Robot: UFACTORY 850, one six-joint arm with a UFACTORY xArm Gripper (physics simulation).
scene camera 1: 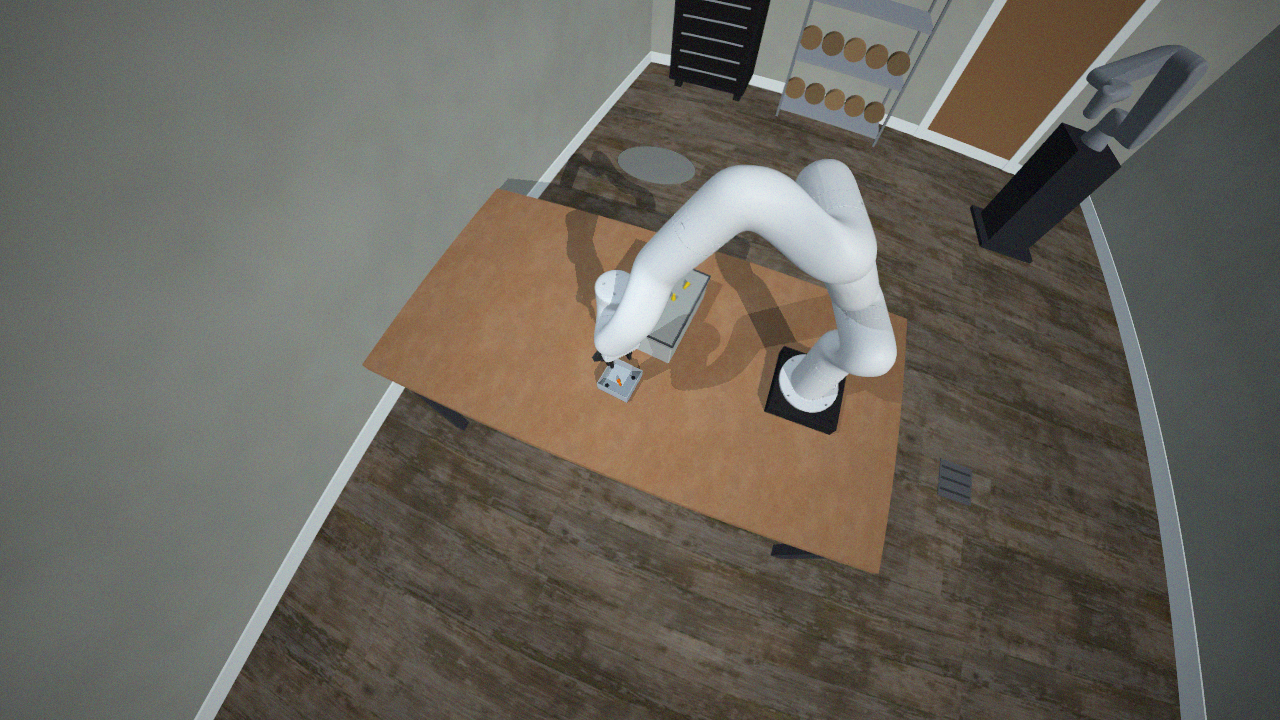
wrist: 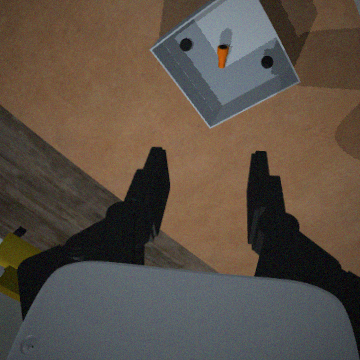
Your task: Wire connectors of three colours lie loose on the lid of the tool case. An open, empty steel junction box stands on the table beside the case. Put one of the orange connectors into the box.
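An orange connector (scene camera 1: 619,381) (wrist: 222,57) lies inside the open steel junction box (scene camera 1: 614,394) (wrist: 210,118), near the middle of its floor. The box stands on the table beside the tool case. My gripper (wrist: 207,168) is open, with nothing between its fingers. It hangs above the table, beside and higher than the box; in the scene view its dark fingers show at the box's rim. The tool case (scene camera 1: 682,315) is partly hidden by my arm. Two yellow connectors (scene camera 1: 686,284) (scene camera 1: 674,297) show on its lid. A blurred yellow connector (wrist: 19,250) shows at the wrist view's left edge.
The wooden table (scene camera 1: 501,340) (wrist: 90,100) carries the box, the case and my arm's black base (scene camera 1: 776,410). The table's edge and the dark floor (wrist: 40,160) show at the left in the wrist view. A shelf rack and a black cabinet (scene camera 1: 716,44) stand far behind the table.
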